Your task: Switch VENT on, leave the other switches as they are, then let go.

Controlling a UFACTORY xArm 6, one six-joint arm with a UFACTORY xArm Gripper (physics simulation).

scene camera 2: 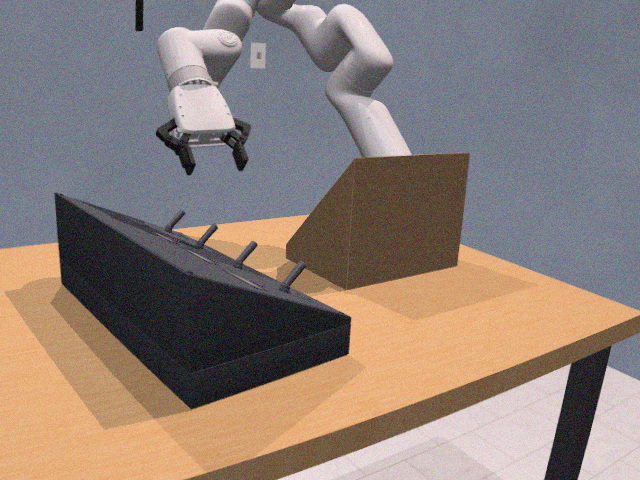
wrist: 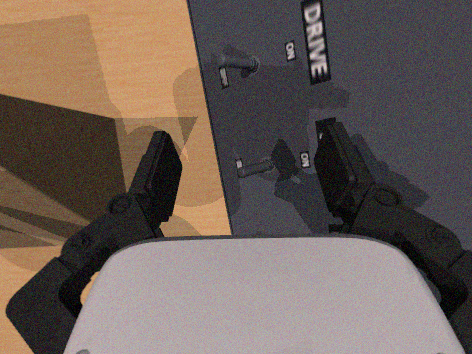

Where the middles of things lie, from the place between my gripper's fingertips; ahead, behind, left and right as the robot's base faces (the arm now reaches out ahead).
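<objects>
My hand, I can tell, is 150 mm above the dark sloped switch panel [scene camera 2: 207, 326], while being 50 mm to the right of it and 80 mm short of it.
</objects>
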